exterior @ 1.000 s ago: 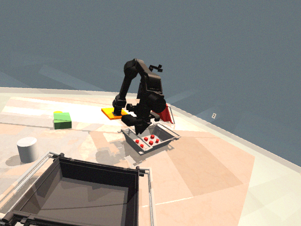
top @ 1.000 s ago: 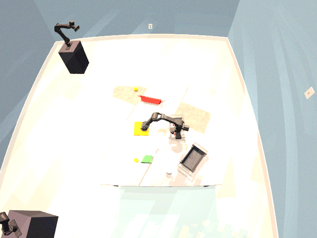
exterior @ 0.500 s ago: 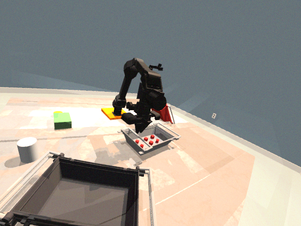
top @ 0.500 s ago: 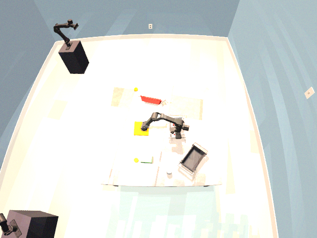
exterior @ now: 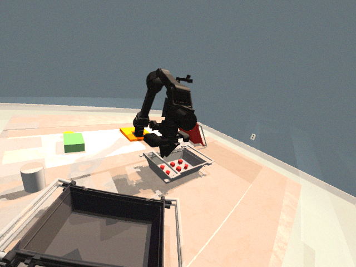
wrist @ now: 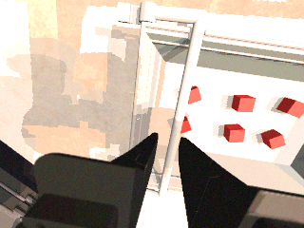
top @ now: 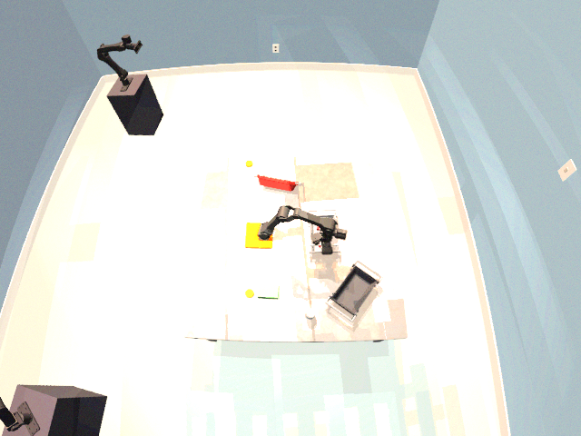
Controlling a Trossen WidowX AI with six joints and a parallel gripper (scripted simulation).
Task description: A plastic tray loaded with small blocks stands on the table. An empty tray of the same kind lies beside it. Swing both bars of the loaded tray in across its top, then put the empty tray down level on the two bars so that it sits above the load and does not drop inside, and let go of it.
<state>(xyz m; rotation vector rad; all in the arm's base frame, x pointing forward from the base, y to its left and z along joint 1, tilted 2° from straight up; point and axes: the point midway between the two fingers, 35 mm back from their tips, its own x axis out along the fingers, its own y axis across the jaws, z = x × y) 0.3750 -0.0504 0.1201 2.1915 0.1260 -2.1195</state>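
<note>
Right now my gripper tip is 440 mm to the right of the red tray, 340 mm past it and 10 mm above it. Round my gripper tip: green block (300 mm to the right, 300 mm behind, 70 mm below); then grey cylinder (410 mm to the right, 50 mm below, 50 mm behind).
</note>
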